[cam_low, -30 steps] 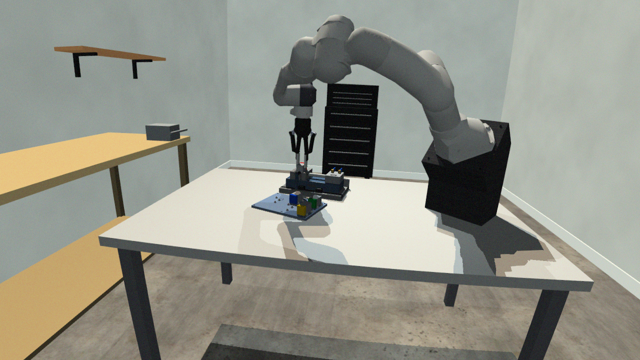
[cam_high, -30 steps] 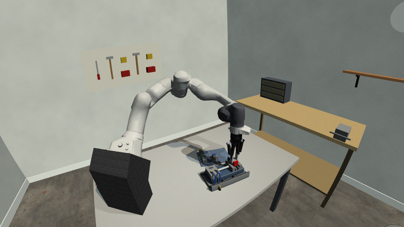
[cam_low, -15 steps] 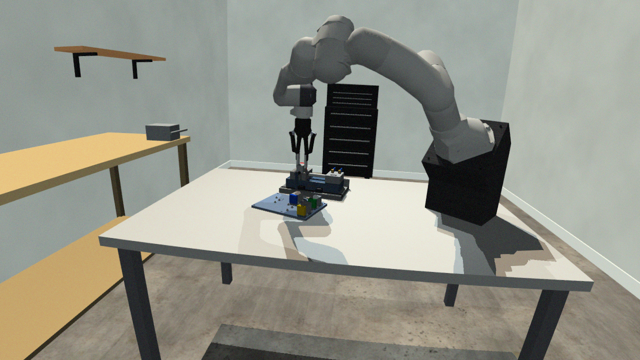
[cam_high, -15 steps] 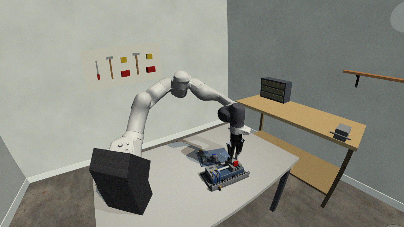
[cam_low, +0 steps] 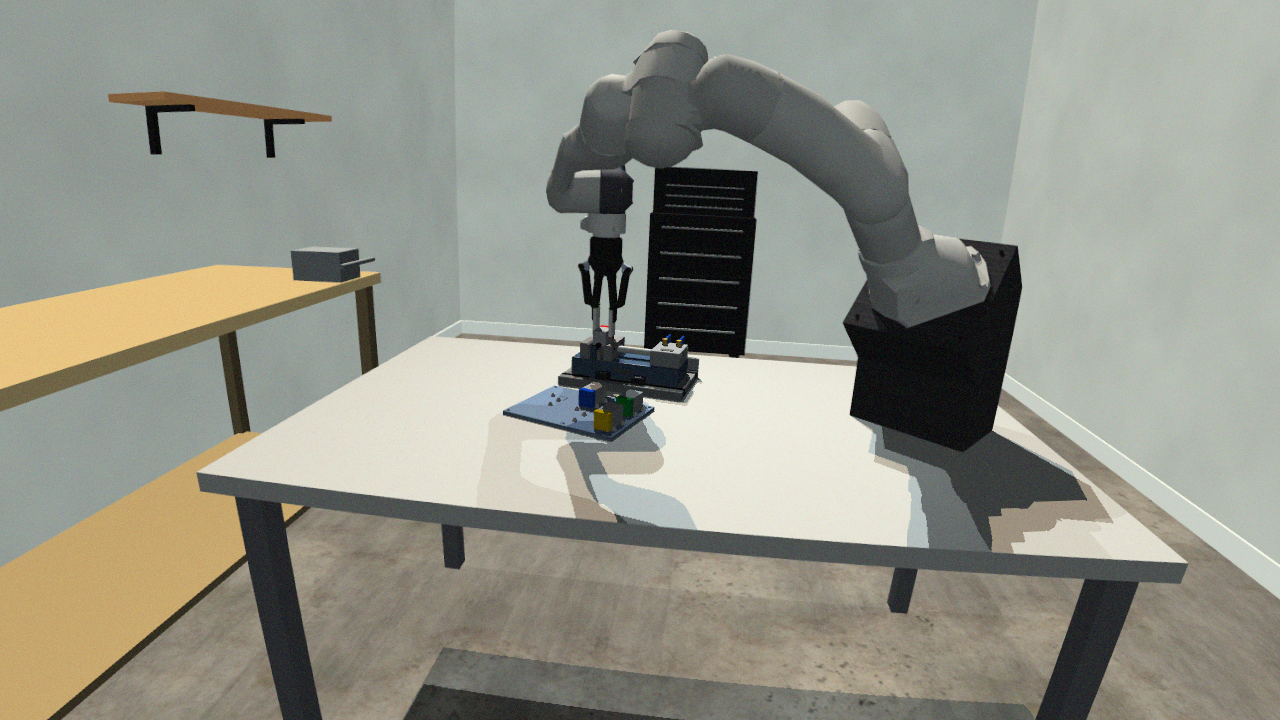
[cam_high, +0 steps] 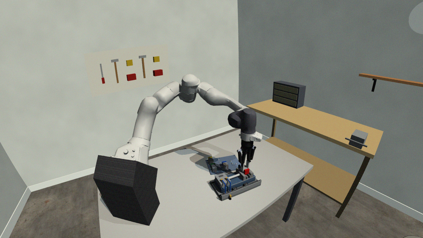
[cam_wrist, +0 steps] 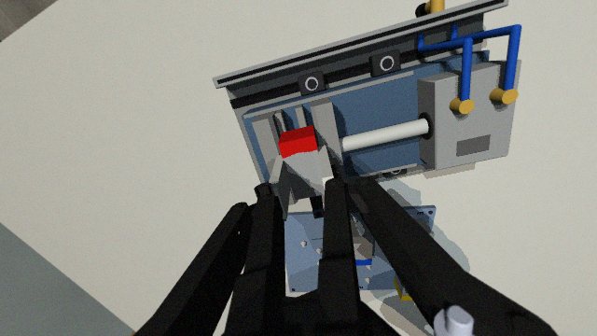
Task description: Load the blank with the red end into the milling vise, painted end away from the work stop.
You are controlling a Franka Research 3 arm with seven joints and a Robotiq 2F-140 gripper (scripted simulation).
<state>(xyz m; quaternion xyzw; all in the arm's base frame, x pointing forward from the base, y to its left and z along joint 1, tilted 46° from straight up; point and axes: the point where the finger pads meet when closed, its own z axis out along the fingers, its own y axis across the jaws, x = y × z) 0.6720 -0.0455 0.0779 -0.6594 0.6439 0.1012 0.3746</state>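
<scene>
The fixed jaw lies 3 cm ahead of my hand, 1 cm to the left of it and 6 cm below it. Also, from my hand: vise: 7 cm behind, 1 cm to the right, 10 cm below; then moving jaw: 3 cm behind, 6 cm below; then white rod: 8 cm behind, 1 cm to the right, 6 cm below.
</scene>
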